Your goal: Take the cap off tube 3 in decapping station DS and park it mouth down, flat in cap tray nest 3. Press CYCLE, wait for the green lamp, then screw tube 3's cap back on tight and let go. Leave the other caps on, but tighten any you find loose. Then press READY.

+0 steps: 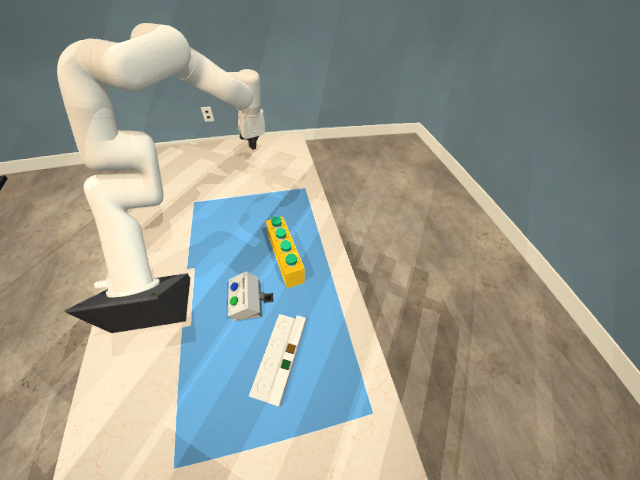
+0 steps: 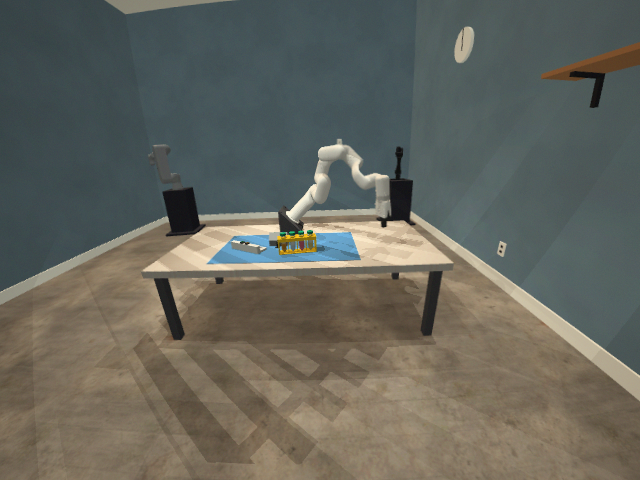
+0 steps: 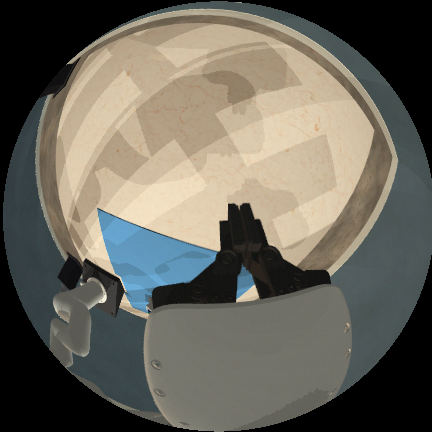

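Where they show: gripper, fingertip midpoint: (image 1: 252, 148) (image 2: 384, 226) (image 3: 236, 216); arm's base, origin of the base link: (image 1: 134, 288) (image 2: 292, 217) (image 3: 96, 289).
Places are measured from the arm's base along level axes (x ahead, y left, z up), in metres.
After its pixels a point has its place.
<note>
My gripper (image 1: 252, 146) @(z 0.023, x 0.448, y 0.539 m) (image 2: 383, 224) @(z 0.023, x 0.448, y 0.539 m) (image 3: 236, 216) @(z 0.023, x 0.448, y 0.539 m) is shut and empty. It hangs above the table beyond the far end of the blue mat. The yellow rack (image 1: 294, 277) (image 2: 297, 253) stands on the mat and holds tubes, each with a green cap (image 1: 291, 258) (image 2: 310, 232) on top; whether any cap is loose cannot be told. The white cap tray (image 1: 275, 356) @(z -0.083, x 0.323, y -0.282 m) (image 2: 247, 247) @(z -0.065, x 0.385, y -0.283 m) shows several round nests without caps, and a brown and a dark green square on its raised strip. The grey control box (image 1: 248, 297) @(z -0.014, x 0.296, y -0.122 m) has a blue button (image 1: 234, 286) @(z -0.023, x 0.263, y -0.071 m) and a green button (image 1: 234, 300) @(z -0.022, x 0.256, y -0.114 m).
The blue mat (image 1: 217, 413) @(z -0.094, x 0.153, y -0.360 m) (image 2: 341, 248) @(z -0.094, x 0.449, y 0.278 m) (image 3: 135, 250) @(z -0.094, x 0.264, y 0.300 m) lies on the table (image 1: 118, 413) @(z -0.097, x -0.080, y -0.281 m) (image 2: 175, 258) @(z -0.097, x 0.394, y -0.718 m) (image 3: 175, 215) @(z -0.097, x 0.372, y 0.439 m). A small black part (image 1: 267, 297) @(z -0.086, x 0.345, y -0.107 m) sticks out from the control box towards the rack. The arm's black base (image 1: 139, 310) @(z 0.026, x 0.031, y -0.087 m) (image 2: 289, 223) @(z -0.012, x 0.108, y -0.024 m) stands beside the mat.
</note>
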